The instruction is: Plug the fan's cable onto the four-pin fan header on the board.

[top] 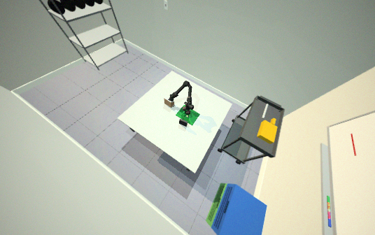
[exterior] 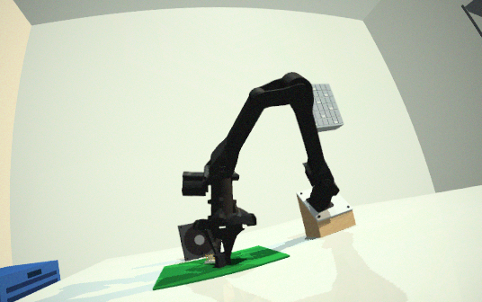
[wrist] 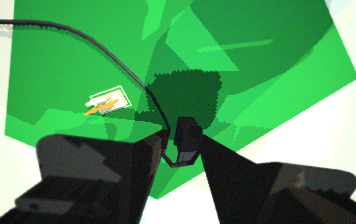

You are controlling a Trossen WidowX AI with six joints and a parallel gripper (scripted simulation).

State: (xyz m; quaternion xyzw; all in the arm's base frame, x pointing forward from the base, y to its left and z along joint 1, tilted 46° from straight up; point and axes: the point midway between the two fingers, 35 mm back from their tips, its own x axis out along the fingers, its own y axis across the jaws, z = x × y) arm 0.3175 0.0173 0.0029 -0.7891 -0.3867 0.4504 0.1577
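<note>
My gripper tip is now 10 mm short of the green board, 40 mm to the left of it and 40 mm above it. Also, from my gripper tip: black square fan 30 mm ahead, 220 mm to the right, 40 mm above; then dark fan plug 10 mm ahead, 10 mm to the left; then four-pin fan header 20 mm ahead, 80 mm to the right, 20 mm below.
</note>
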